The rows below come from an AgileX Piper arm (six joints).
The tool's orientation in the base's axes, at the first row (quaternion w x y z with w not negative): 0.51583 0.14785 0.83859 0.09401
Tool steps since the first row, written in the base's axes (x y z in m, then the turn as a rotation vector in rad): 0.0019 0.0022 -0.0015 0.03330 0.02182 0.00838; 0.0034 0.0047 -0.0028 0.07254 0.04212 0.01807; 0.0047 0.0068 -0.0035 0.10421 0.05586 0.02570; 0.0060 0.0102 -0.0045 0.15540 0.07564 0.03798; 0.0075 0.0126 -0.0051 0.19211 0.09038 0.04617; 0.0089 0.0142 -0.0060 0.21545 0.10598 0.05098; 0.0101 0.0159 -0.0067 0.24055 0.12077 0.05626; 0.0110 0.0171 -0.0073 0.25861 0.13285 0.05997; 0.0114 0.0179 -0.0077 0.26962 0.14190 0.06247
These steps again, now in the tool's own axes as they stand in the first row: 0.0012 0.0019 0.0024 -0.01361 0.02811 0.02607; 0.0025 0.0041 0.0043 -0.03137 0.05609 0.05685; 0.0033 0.0060 0.0058 -0.04645 0.07614 0.08177; 0.0047 0.0091 0.0074 -0.07162 0.10624 0.12205; 0.0054 0.0114 0.0091 -0.08896 0.12816 0.15122; 0.0061 0.0128 0.0107 -0.09751 0.14782 0.16998; 0.0068 0.0144 0.0121 -0.10747 0.16713 0.19009; 0.0073 0.0154 0.0132 -0.11407 0.18234 0.20461; 0.0078 0.0161 0.0137 -0.11771 0.19327 0.21336
